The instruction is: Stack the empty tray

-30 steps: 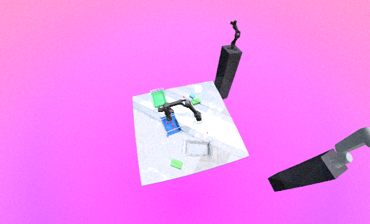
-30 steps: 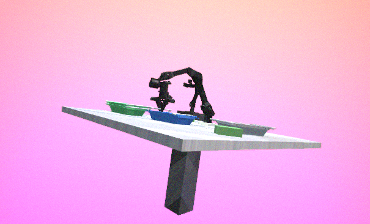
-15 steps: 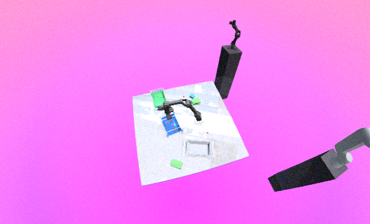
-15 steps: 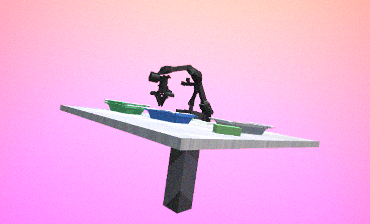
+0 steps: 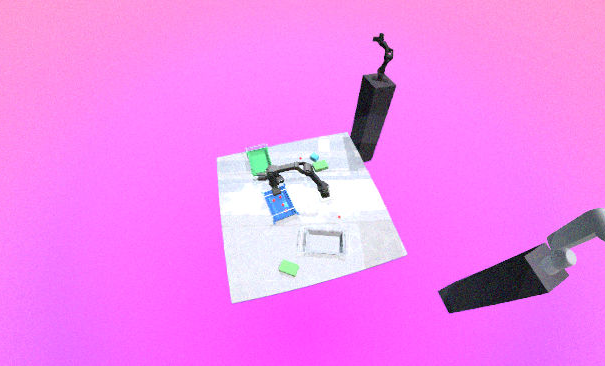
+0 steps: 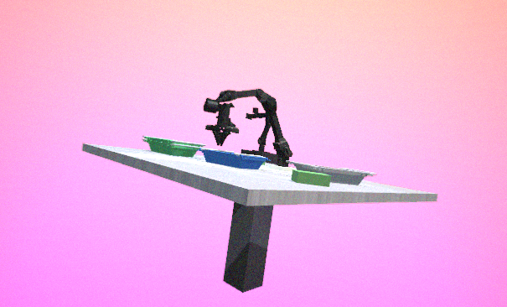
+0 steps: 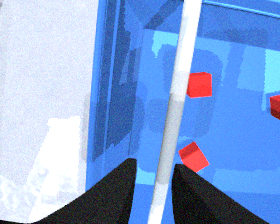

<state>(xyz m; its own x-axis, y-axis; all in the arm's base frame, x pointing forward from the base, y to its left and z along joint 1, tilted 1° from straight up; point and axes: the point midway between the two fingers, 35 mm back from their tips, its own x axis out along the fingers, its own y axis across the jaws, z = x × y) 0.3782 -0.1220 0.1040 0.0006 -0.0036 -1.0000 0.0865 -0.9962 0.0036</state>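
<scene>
My gripper tip is 230 mm past the grey tray, 500 mm to the right of it and 40 mm above it. Also, from my gripper tip: white block: 570 mm behind, 390 mm to the right, 80 mm below; cyan block: 430 mm behind, 260 mm to the right, 60 mm below.
</scene>
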